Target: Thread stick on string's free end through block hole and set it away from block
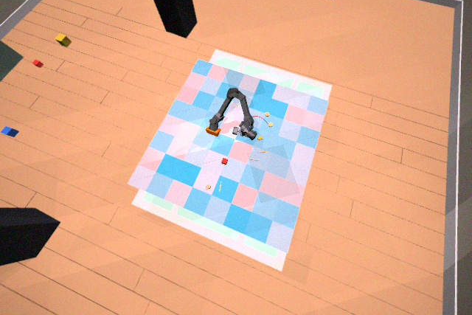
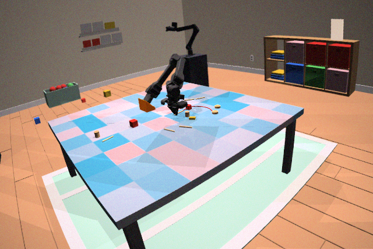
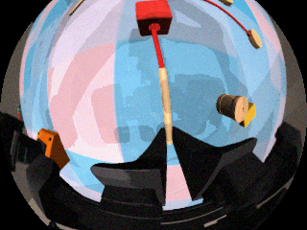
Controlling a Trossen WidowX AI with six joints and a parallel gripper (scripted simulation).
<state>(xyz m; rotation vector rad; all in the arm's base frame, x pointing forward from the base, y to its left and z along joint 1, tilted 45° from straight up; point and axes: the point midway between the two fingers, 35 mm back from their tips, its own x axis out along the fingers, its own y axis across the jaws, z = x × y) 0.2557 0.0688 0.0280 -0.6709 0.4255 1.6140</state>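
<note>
Right now the yellow piece is 13 cm ahead of my gripper tip, 3 cm to the left of it and 1 cm above it.
</note>
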